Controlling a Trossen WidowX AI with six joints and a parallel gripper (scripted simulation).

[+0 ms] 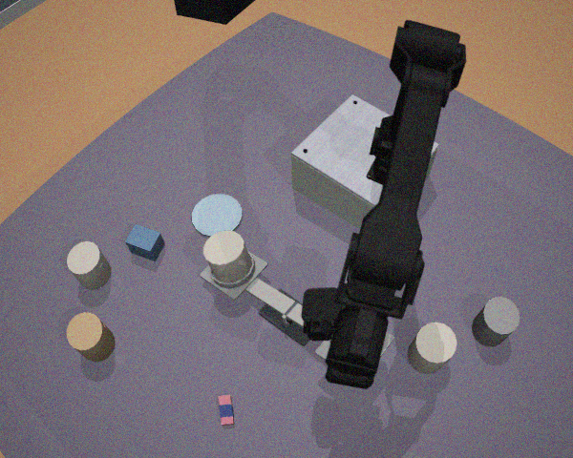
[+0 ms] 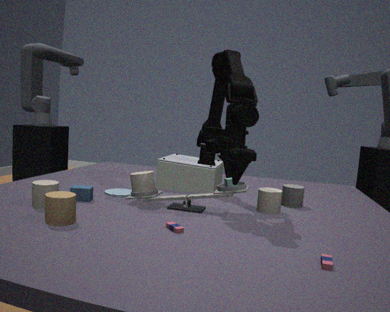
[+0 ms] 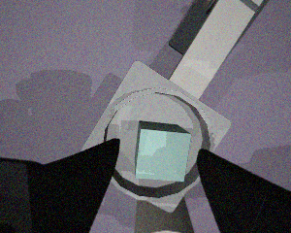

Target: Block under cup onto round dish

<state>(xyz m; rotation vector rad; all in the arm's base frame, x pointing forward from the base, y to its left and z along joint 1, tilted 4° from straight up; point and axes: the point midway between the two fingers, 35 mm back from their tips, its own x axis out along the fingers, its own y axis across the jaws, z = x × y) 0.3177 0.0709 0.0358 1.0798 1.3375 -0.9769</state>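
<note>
Now: gripper tip 35 cm to the left of the pale blue round dish, 14 cm past it and 9 cm above it. Round my gripper tip: pale-green block right at my gripper tip; grey cylinder 21 cm to the left, 17 cm behind, 5 cm below; tan cylinder 39 cm to the right, 18 cm ahead, 5 cm below.
</note>
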